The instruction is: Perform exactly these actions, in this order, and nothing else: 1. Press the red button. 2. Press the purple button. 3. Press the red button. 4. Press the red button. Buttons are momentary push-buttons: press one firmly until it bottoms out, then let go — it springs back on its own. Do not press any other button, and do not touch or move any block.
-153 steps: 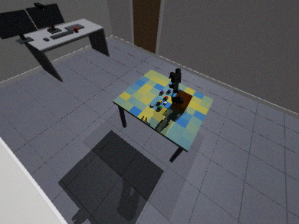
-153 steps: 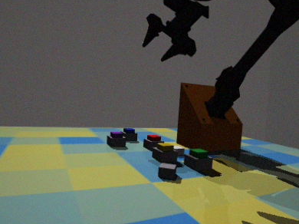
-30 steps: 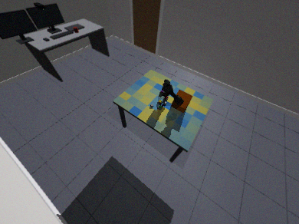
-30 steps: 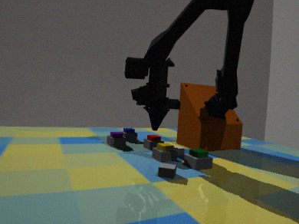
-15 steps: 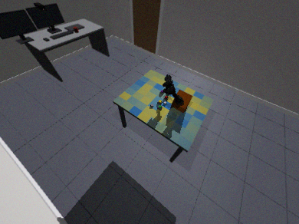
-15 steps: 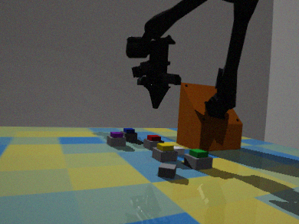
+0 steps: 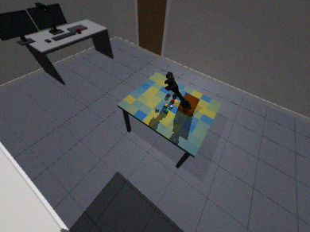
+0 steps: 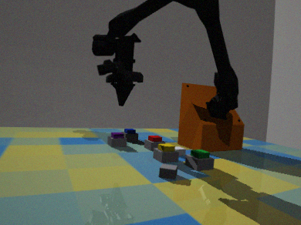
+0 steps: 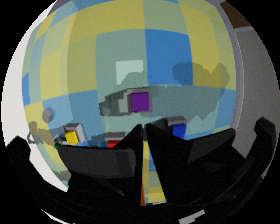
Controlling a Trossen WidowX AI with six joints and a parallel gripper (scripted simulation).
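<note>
Now: gripper tip 9 cm above the purple button and 1 cm short of it. From my gripper tip the other things lie so: blue button: 9 cm to the right, 9 cm below, 6 cm behind; red button: 10 cm behind, 9 cm below, 5 cm to the left; yellow button: 17 cm to the left, 9 cm below, 9 cm behind.
</note>
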